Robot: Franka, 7 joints.
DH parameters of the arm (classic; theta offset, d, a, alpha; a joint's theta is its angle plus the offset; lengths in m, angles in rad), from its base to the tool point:
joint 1: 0 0.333 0 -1.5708
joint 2: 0 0 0 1.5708
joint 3: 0 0.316 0.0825 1.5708
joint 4: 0 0 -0.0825 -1.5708
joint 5: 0 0.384 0 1.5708
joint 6: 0 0 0.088 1.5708
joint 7: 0 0.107 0 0
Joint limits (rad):
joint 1: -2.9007..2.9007
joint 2: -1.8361..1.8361
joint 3: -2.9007..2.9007
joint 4: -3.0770..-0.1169
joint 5: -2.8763..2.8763
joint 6: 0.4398..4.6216
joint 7: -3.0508..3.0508
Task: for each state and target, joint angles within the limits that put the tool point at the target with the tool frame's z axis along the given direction. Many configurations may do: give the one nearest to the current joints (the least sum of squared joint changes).
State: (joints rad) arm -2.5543 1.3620 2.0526 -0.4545 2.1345 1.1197 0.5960
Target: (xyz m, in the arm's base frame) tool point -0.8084 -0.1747 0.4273 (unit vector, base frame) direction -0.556 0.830 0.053
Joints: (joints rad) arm -2.9007 1.5771 2.5960 -0.2311 2.1181 1.8046 0.5960
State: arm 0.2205 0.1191 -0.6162 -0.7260 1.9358 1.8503 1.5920
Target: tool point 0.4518 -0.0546 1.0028 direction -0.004 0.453 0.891
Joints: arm 0.3593 -0.0571 -0.5196 -1.1726 2.6219 1.8879 1.5920
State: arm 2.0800 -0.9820 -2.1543 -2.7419 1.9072 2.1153 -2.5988
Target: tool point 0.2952 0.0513 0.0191 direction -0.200 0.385 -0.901
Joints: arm 2.8535 -0.7013 -2.6616 -2.6247 1.2357 3.0197 -2.5988
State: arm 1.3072 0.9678 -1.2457 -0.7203 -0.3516 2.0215 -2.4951
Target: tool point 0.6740 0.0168 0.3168 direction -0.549 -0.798 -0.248
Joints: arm 0.7913 1.2153 -1.1532 -1.1642 -0.1675 1.2853 -2.4951
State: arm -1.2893 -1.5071 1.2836 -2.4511 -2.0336 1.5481 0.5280
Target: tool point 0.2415 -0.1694 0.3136 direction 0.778 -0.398 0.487
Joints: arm -1.4504 -1.6861 1.8874 -3.0770 -2.2588 2.1844 0.5280
